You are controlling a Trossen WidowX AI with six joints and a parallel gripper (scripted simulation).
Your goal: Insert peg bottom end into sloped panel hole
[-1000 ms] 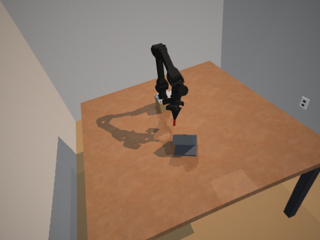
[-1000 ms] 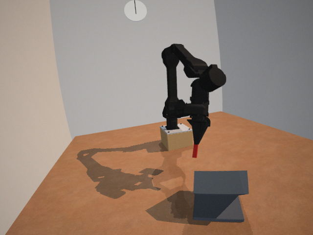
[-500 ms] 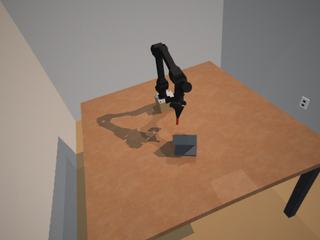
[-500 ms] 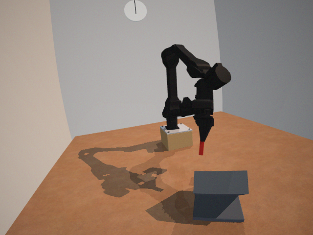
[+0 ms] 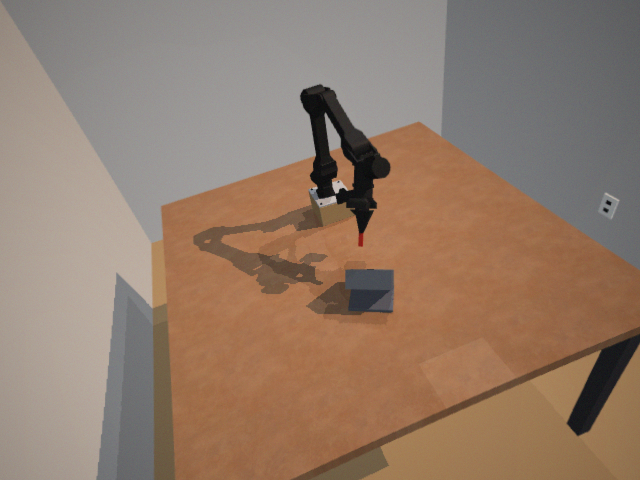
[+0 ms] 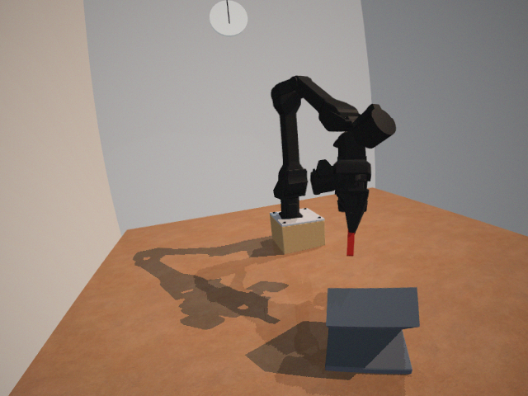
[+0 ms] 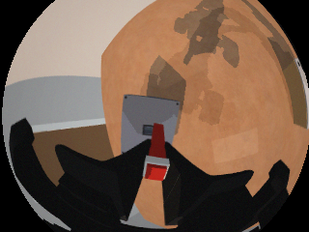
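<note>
My gripper tip is now 10 cm short of the grey sloped panel, 9 cm above it and 1 cm to the left of it. Round my gripper tip: red peg: 1 cm behind, 1 cm above.
</note>
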